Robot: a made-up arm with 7 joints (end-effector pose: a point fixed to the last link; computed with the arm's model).
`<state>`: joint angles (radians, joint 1 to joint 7).
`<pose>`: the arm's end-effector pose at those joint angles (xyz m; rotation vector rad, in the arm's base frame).
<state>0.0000 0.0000 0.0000 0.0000 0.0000 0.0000 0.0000</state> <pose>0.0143 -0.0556 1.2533 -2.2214 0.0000 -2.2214</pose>
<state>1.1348 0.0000 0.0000 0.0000 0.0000 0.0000 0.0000</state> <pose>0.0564 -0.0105 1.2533 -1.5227 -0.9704 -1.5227</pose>
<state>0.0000 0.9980 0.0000 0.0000 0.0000 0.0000 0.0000</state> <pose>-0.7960 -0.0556 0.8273 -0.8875 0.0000 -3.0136</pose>
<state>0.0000 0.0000 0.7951 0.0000 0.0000 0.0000 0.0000</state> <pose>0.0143 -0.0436 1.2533 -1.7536 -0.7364 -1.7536</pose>
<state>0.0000 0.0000 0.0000 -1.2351 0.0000 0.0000 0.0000</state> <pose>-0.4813 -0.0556 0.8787 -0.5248 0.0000 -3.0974</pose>
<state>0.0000 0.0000 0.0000 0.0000 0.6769 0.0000 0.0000</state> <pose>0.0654 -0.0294 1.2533 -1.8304 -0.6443 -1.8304</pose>
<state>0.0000 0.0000 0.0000 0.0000 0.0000 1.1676 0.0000</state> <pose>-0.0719 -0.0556 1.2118 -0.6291 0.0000 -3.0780</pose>
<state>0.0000 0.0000 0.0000 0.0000 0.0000 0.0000 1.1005</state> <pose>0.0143 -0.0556 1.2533 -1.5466 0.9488 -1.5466</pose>
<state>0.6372 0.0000 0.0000 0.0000 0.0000 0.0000 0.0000</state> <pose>0.0446 -0.0362 1.2533 -1.8558 -0.6121 -1.8558</pose>
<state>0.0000 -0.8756 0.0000 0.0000 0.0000 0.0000 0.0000</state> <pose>0.7436 -0.0556 0.8985 -2.9537 0.0000 -1.0702</pose>
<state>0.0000 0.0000 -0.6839 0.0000 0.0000 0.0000 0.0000</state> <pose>0.0073 -0.0633 1.2533 1.8259 -0.6499 1.8260</pose>
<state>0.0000 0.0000 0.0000 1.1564 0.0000 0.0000 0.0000</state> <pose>0.5146 -0.0556 0.9475 -3.0744 0.0000 -0.6463</pose>
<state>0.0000 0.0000 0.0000 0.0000 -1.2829 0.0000 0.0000</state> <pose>-0.0763 -0.0055 1.2533 1.4180 -1.0590 1.4181</pose>
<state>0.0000 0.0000 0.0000 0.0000 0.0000 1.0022 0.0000</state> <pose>-0.0636 -0.0556 1.2235 -0.8812 0.0000 -3.0155</pose>
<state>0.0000 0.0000 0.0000 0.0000 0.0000 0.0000 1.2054</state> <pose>0.0143 -0.0556 1.2533 -1.4731 1.0136 -1.4731</pose>
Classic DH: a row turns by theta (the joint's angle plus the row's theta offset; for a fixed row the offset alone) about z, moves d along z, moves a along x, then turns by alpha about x. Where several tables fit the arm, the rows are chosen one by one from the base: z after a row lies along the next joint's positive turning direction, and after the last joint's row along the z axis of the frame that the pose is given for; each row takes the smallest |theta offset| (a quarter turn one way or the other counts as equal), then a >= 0, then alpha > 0; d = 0 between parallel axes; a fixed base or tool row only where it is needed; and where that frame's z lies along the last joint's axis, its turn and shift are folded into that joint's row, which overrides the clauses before.
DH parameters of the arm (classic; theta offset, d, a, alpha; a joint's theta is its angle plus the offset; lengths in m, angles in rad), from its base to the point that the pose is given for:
joint 1: 0 0.2969 0 1.5708
joint 2: 0 0.0496 0 -1.5708
joint 3: 0 0.4202 0.0302 -1.5708
joint 4: 0 0.0797 -0.0276 1.5708
joint 5: 0 0.4502 0 1.5708
joint 6: 1.5708 0.0857 0.086 1.5708
joint 7: 0 0.0117 0 0

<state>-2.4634 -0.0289 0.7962 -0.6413 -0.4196 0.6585 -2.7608</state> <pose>0.0055 0.3868 1.0845 0.4547 -0.1286 -1.5655</pose>
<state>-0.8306 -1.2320 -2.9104 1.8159 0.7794 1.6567 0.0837</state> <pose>0.0214 -0.1985 0.8573 -0.2739 -0.4753 0.0323</pose>
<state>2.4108 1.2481 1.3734 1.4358 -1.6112 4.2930 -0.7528</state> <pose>0.1595 -0.6258 0.5524 1.6222 2.1455 1.3504</pose>
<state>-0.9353 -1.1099 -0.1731 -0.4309 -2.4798 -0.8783 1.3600</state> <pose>0.4412 -0.4245 0.9099 -1.3301 -1.2324 0.3850</pose>
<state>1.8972 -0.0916 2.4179 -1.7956 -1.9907 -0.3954 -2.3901</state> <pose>0.2864 0.4204 0.4520 0.4385 -1.8254 -0.1470</pose>
